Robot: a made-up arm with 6 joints.
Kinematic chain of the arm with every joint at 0, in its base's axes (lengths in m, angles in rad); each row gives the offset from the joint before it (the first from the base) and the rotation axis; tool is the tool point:
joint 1: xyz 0 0 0.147 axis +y
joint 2: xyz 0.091 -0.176 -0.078 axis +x
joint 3: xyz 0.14 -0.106 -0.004 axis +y
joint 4: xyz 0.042 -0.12 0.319 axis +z
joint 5: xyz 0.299 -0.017 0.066 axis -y
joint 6: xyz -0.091 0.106 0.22 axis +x
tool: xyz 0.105 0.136 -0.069
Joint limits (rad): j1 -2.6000..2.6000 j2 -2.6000..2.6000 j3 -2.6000..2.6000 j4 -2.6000..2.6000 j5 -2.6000..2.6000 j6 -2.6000..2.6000
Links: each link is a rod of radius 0.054 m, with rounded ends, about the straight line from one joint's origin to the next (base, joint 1, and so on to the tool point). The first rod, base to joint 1, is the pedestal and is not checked.
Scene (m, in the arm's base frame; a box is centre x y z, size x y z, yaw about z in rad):
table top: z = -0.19
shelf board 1: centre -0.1 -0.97 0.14 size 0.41 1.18 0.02 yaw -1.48
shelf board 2: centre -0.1 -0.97 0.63 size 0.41 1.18 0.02 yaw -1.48
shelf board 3: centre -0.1 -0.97 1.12 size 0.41 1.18 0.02 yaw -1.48
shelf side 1: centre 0.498 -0.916 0.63 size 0.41 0.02 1 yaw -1.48
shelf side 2: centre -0.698 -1.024 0.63 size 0.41 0.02 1 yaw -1.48
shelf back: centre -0.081 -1.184 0.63 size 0.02 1.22 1 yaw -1.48
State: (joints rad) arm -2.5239 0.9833 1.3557 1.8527 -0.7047 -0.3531
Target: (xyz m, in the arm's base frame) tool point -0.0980 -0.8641 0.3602
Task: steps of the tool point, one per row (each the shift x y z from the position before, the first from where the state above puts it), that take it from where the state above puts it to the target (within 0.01 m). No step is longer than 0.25 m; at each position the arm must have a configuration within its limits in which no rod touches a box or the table.
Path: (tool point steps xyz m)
1: 0.1083 -0.2017 -0.0179
2: 0.1802 -0.1595 0.0021
3: 0.2276 -0.0937 0.0130

